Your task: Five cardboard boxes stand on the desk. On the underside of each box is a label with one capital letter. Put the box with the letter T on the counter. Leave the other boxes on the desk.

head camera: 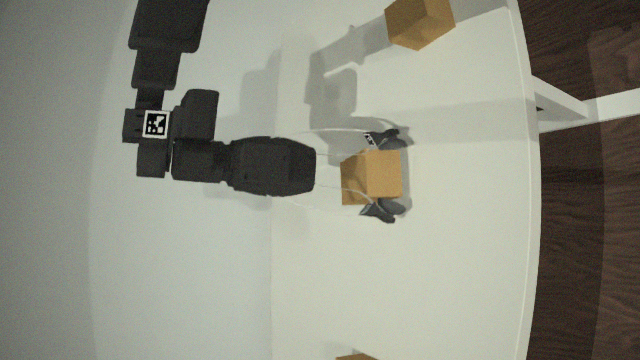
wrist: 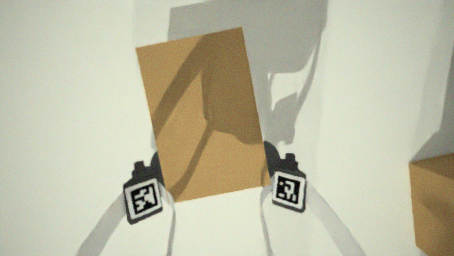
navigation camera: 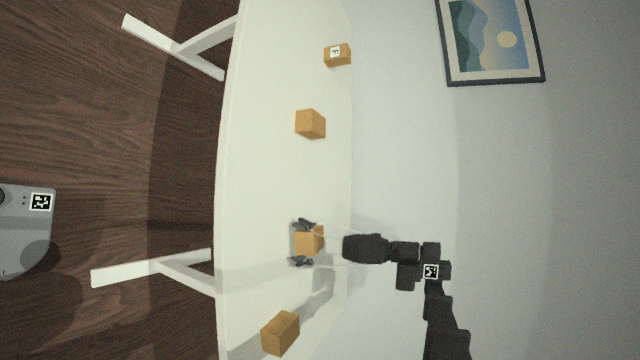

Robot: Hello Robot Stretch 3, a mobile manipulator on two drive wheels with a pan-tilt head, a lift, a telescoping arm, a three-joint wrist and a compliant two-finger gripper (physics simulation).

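Places are measured from the robot's base along level axes (x ahead, y left, z up), in centimetres.
Pixels of known places: gripper, fingertip midpoint: (head camera: 404, 178) (navigation camera: 292, 240).
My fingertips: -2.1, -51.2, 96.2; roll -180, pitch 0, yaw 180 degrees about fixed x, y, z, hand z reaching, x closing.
Observation:
Behind a point stands the place of what it marks, as x, y, z.
My gripper (head camera: 391, 173) @[-2.1, -51.2, 96.2] (navigation camera: 302, 242) @[-2.1, -51.2, 96.2] (wrist: 214, 161) @[-2.1, -51.2, 96.2] points down and is shut on a cardboard box (head camera: 385, 167) @[-3.1, -51.0, 99.5] (navigation camera: 308, 240) @[-1.5, -50.9, 100.8] (wrist: 200, 100), one finger on each side. The box is low over the white desk (head camera: 450, 260) @[7.8, -41.5, 95.1] (navigation camera: 260, 175) @[12.2, -38.2, 95.1]; whether it touches the top I cannot tell. Its underside is hidden. Another box (head camera: 420, 22) @[-21.4, -42.8, 99.6] (navigation camera: 280, 333) @[-21.6, -41.9, 99.8] (wrist: 434, 205) stands to one side, its label hidden. On the other side stands a box (head camera: 356, 357) @[26.3, -57.4, 97.2] (navigation camera: 310, 123) @[27.5, -50.0, 99.6] with no label showing. Farther along, a box (navigation camera: 337, 56) @[59.4, -64.7, 100.5] shows the letter F. The counter does not show.
A wall (head camera: 175, 280) @[24.9, -109.2, 119.4] (navigation camera: 400, 150) @[35.7, -108.3, 117.8] rises behind the desk, with a framed picture (navigation camera: 490, 40) @[87.8, -101.0, 164.8]. White desk legs (head camera: 560, 97) @[-31.6, -65.7, 23.7] (navigation camera: 150, 267) stand on the dark wood floor (head camera: 575, 225) @[7.2, -72.0, 0.0] (navigation camera: 100, 100) @[46.7, -27.8, 0.1]. My grey base (navigation camera: 30, 225) @[-8.2, -11.0, 15.9] is in front of the desk.

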